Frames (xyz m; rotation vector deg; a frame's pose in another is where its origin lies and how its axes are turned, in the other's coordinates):
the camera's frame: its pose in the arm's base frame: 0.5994 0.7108 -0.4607 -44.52 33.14 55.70
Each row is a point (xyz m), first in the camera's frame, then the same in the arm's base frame.
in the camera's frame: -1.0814 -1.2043 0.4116
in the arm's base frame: 1.2125 0.0850 0.9611
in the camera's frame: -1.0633 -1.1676 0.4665
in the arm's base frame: 1.1932 0.1502 0.9692
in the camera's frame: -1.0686 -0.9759 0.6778
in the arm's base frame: 1.0402 0.3806 1.0394
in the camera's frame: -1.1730 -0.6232 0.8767
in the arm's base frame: 0.6984 0.6060 1.1243
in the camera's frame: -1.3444 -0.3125 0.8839
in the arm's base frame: 0.3458 0.6311 1.1566
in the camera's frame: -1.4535 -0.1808 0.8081
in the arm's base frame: 0.1727 0.5607 1.1498
